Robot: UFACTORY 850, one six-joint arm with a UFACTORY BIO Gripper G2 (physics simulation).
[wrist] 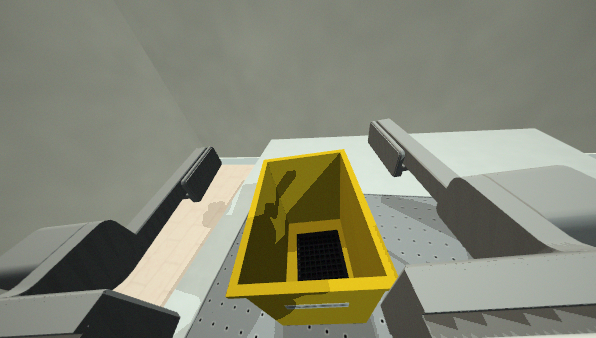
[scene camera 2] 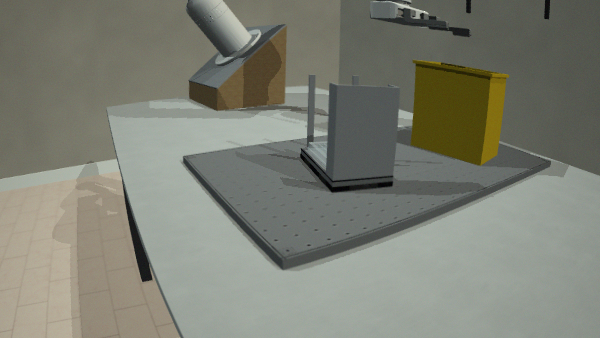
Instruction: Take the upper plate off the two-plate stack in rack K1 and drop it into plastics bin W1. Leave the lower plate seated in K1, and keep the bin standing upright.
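Yellow plastics bin W1 (scene camera 2: pixel 450 112) (wrist: pixel 310 287) stands upright on the perforated board. A black gridded plate (wrist: pixel 321 255) lies on the bin's floor in the wrist view. My gripper (scene camera 2: pixel 462 32) (wrist: pixel 294 161) is open and empty above the bin, with its two dark finger pads wide apart. Rack K1 (scene camera 2: pixel 362 130) stands on the board left of the bin in the scene view, with a tall grey panel and thin posts. A pale, ribbed surface (scene camera 2: pixel 317 148) shows low inside the rack, above its dark base. The panel hides most of the rack's inside, so the lower plate cannot be told clearly.
The perforated grey board (scene camera 2: pixel 320 220) (wrist: pixel 410 227) lies on the pale table (scene camera 2: pixel 425 280) (wrist: pixel 475 150). A wooden wedge (scene camera 2: pixel 230 87) with a grey sloping top carries the white arm base (scene camera 2: pixel 220 27) at the back left. The rack's tall posts and panel rise between the wedge and the bin.
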